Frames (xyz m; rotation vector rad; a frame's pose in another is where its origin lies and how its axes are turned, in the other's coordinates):
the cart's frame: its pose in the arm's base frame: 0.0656 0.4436 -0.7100 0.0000 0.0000 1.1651
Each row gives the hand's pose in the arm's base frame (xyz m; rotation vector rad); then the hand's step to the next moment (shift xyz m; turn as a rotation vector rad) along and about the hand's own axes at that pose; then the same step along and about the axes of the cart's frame.
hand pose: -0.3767 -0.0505 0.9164 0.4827 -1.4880 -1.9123
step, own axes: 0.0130 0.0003 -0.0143 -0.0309 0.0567 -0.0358
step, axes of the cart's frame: -0.0176 -0.0076 -0.0024 0.0131 -0.0603 0.0406
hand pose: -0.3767 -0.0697 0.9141 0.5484 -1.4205 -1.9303
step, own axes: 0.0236 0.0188 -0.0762 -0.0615 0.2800 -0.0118
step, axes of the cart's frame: -0.0495 -0.0651 -0.0052 0.0360 -0.1205 0.2579
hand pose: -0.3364 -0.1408 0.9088 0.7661 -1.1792 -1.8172
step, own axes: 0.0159 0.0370 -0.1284 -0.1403 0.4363 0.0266
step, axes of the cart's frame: -0.0277 -0.1308 -0.0150 0.1033 -0.1504 0.4213
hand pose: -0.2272 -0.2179 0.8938 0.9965 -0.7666 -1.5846
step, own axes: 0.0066 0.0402 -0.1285 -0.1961 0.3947 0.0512
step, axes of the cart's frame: 0.0397 -0.1267 -0.0236 0.1477 -0.0930 0.4079
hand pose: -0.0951 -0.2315 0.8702 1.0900 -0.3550 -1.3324
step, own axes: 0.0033 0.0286 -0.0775 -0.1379 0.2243 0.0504
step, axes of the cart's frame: 0.0543 -0.0599 -0.0170 0.0881 -0.0257 0.2519
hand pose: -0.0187 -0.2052 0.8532 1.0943 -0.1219 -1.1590
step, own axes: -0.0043 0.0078 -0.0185 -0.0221 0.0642 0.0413
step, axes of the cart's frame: 0.0192 -0.0071 -0.0018 -0.0058 -0.0121 0.0783
